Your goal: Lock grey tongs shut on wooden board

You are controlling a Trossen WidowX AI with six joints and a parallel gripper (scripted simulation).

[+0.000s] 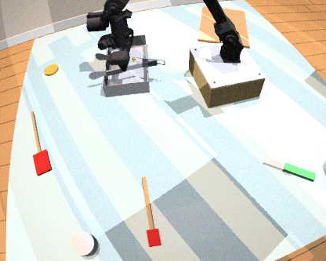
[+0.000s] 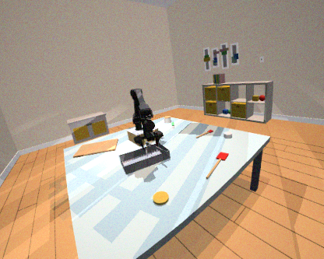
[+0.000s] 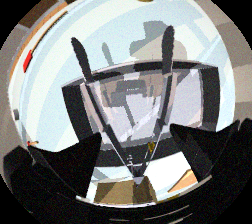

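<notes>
Now: gripper tip 60 mm to the left of the roasting tin and 40 mm above it. Round my gripper tip: yellow disc 370 mm ahead, 110 mm to the right, 60 mm below; wooden board 470 mm behind, 350 mm to the right, 60 mm below; white disc 610 mm to the left, 110 mm ahead, 50 mm below.
</notes>
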